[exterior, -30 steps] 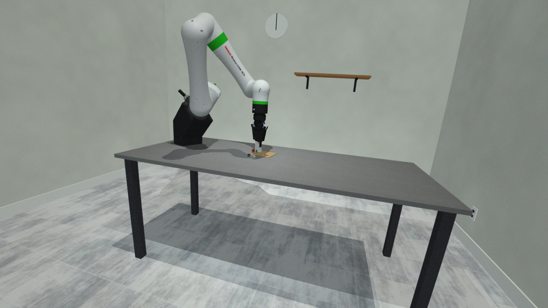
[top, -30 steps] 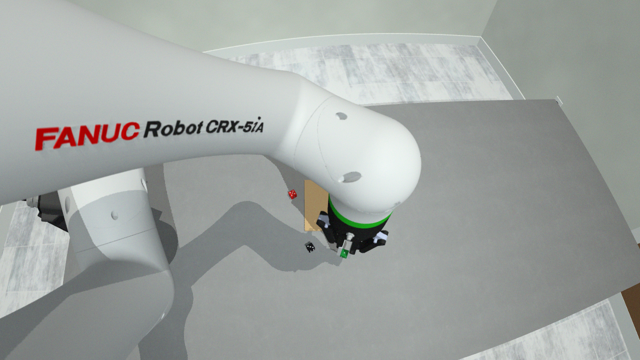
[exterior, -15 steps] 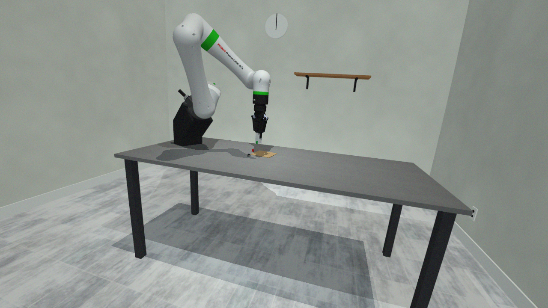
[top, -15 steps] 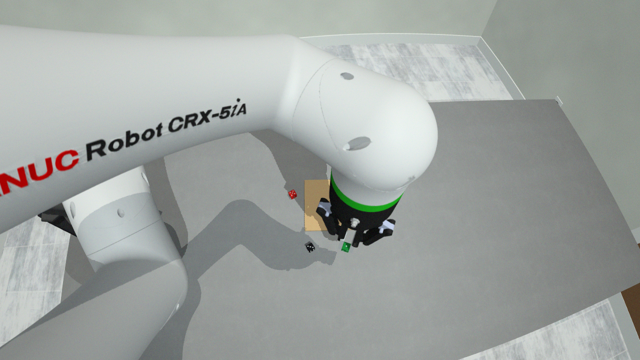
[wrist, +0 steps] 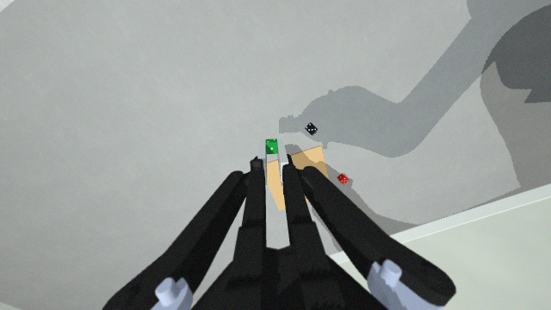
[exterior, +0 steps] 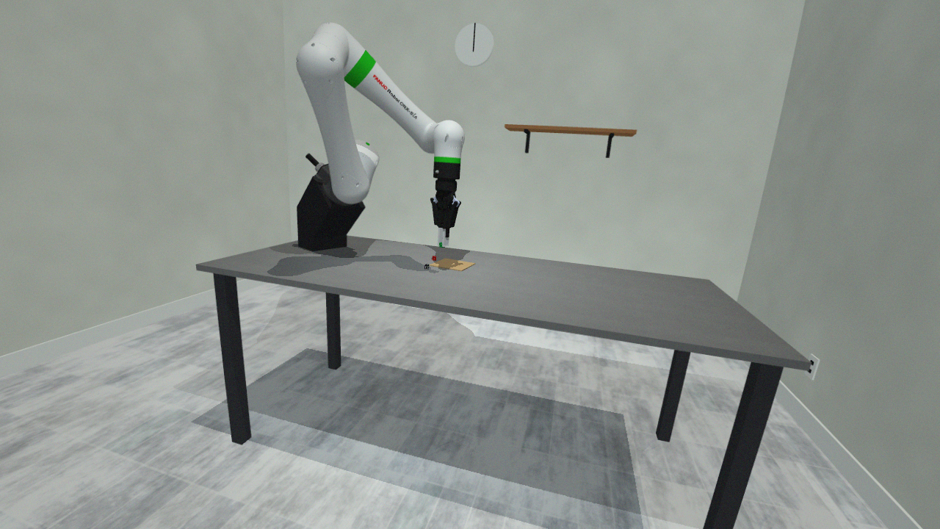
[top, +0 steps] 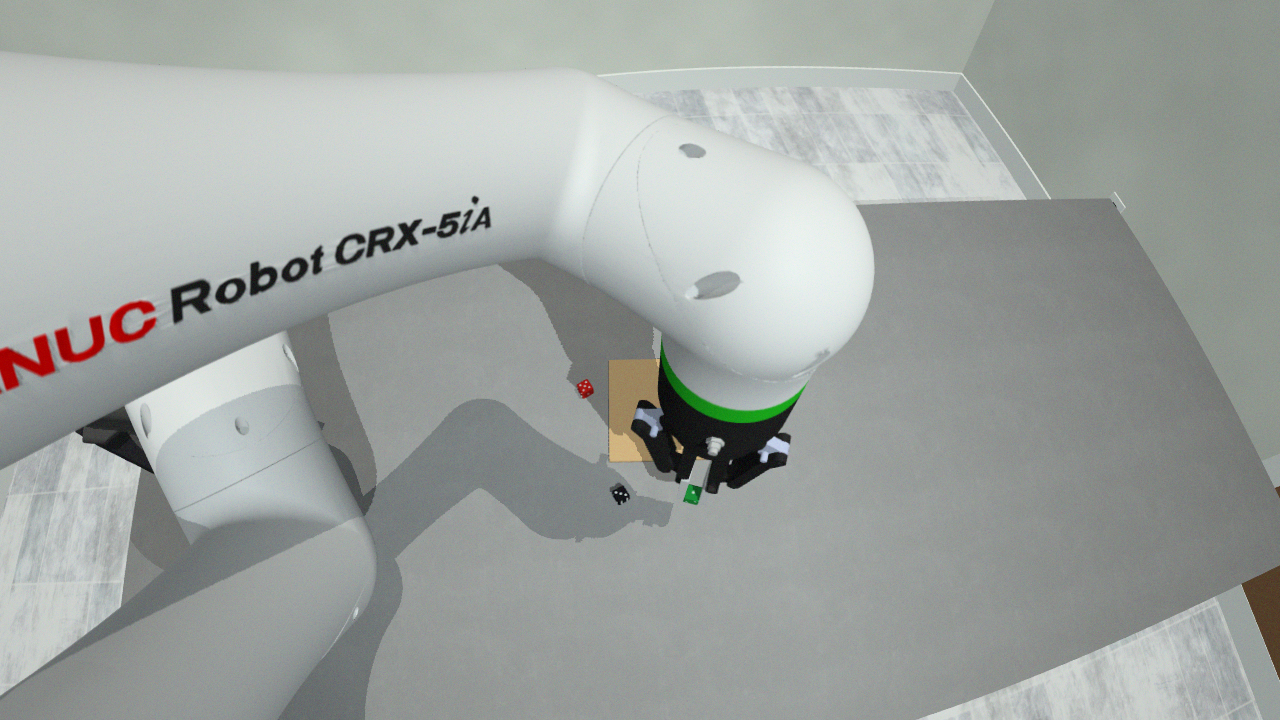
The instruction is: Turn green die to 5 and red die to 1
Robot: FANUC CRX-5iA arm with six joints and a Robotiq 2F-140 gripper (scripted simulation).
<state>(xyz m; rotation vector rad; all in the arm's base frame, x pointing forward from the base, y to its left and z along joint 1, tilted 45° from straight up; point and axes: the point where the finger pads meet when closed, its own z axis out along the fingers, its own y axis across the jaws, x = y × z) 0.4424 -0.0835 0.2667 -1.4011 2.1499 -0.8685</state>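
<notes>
Now: the black die 7 cm behind my hand, 4 cm to the left of it and 13 cm below it. Also, from my hand: red die: 7 cm behind, 19 cm to the left, 13 cm below; green die: 1 cm to the right, 3 cm below; tan mat: 2 cm ahead, 14 cm to the left, 13 cm below.
</notes>
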